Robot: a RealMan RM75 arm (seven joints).
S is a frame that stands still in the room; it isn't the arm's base.
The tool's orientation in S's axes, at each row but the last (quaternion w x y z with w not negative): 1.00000, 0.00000, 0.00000, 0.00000; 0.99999, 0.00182, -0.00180, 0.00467; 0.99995, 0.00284, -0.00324, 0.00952; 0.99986, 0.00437, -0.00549, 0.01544; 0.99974, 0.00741, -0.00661, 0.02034; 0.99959, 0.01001, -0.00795, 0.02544; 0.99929, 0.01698, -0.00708, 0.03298; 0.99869, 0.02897, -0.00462, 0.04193; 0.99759, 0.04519, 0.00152, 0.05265
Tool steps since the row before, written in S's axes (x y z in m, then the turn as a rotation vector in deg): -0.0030, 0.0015, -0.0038, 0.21, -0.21, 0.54; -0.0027, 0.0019, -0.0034, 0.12, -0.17, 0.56; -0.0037, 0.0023, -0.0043, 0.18, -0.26, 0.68; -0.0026, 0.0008, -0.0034, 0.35, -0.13, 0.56; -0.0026, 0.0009, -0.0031, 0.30, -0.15, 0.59; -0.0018, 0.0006, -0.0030, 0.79, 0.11, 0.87; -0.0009, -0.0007, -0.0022, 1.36, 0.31, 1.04; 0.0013, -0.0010, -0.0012, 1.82, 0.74, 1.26; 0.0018, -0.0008, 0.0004, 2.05, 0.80, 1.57
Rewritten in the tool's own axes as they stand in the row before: -0.0030, 0.0015, -0.0038, 0.21, -0.21, 0.54; -0.0027, 0.0019, -0.0034, 0.12, -0.17, 0.56; -0.0037, 0.0023, -0.0043, 0.18, -0.26, 0.68; -0.0026, 0.0009, -0.0034, 0.35, -0.14, 0.56; -0.0026, 0.0010, -0.0031, 0.30, -0.15, 0.59; -0.0018, 0.0006, -0.0030, 0.81, 0.09, 0.86; -0.0010, -0.0007, -0.0022, 1.39, 0.25, 1.01; 0.0012, -0.0012, -0.0011, 1.89, 0.66, 1.20; 0.0017, -0.0009, 0.0005, 2.13, 0.72, 1.51
